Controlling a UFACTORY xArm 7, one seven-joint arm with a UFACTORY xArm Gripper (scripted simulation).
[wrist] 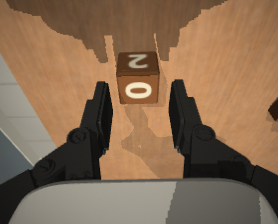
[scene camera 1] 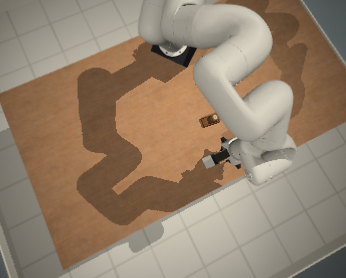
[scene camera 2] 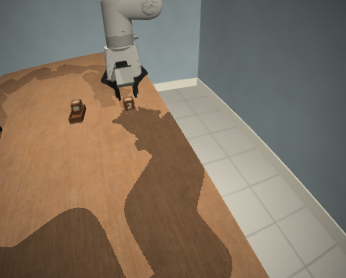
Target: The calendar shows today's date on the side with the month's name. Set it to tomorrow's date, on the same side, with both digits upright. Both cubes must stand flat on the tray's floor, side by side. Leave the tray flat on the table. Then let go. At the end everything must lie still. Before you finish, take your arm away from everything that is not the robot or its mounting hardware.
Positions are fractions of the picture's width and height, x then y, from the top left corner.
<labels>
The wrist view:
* my gripper: 0.51, 0.43
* brown cube: 0.49, 0.33
</labels>
